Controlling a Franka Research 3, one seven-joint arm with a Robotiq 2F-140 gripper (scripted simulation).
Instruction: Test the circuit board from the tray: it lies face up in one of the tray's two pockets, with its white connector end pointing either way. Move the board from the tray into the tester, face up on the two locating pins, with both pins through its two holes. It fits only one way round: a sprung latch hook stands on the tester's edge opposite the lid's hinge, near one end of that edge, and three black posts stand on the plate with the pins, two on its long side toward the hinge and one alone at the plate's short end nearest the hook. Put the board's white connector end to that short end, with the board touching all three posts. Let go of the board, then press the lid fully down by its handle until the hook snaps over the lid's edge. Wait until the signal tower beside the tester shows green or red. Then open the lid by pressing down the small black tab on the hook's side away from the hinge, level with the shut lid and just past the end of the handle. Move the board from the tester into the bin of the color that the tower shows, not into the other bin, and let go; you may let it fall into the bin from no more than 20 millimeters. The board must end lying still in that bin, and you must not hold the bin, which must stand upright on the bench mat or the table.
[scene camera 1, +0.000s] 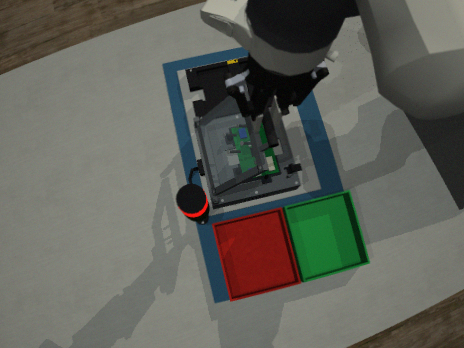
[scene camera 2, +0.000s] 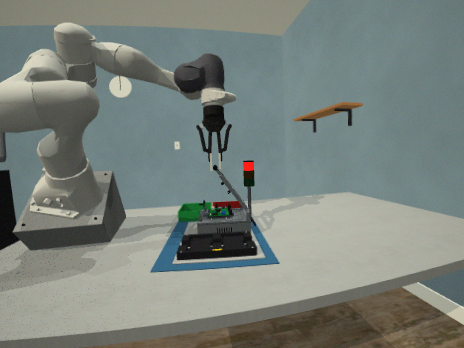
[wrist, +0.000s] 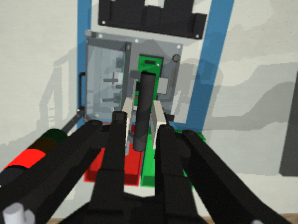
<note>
I see my gripper (scene camera 1: 264, 121), a red bin (scene camera 1: 256, 254), a green bin (scene camera 1: 328, 235) and a clear lid (scene camera 1: 233, 153).
The red bin is seen too in the wrist view (wrist: 133, 161). My gripper shows as well in scene camera 2 (scene camera 2: 215, 170) and in the wrist view (wrist: 141, 109). The clear lid shows as well in the wrist view (wrist: 111, 70).
</note>
